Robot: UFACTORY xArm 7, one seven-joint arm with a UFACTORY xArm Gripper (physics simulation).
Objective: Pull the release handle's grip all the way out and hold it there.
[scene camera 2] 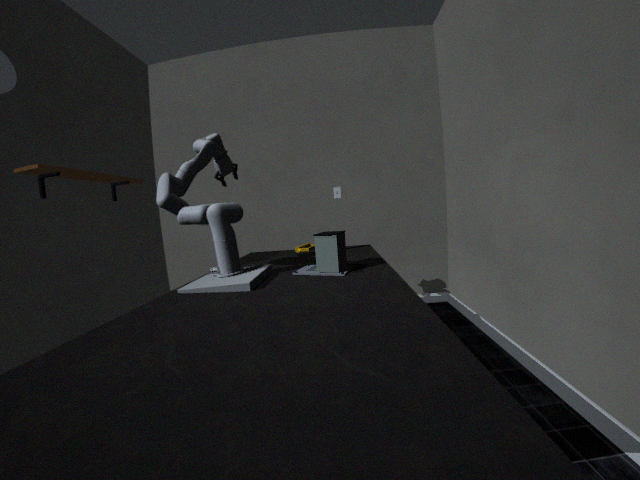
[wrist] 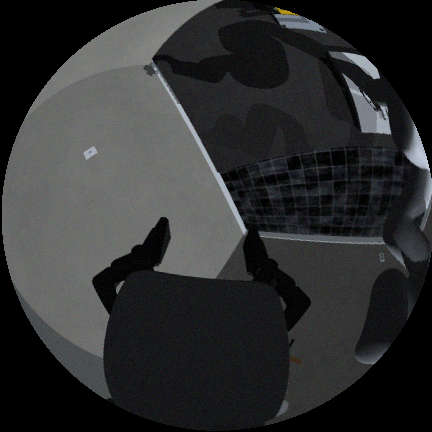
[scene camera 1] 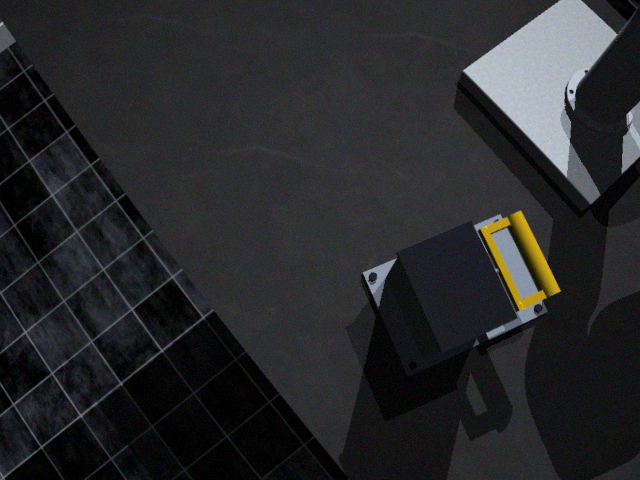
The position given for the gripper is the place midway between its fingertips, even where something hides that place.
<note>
In view: the gripper (wrist: 207,232) and a base plate (scene camera 1: 411,359).
</note>
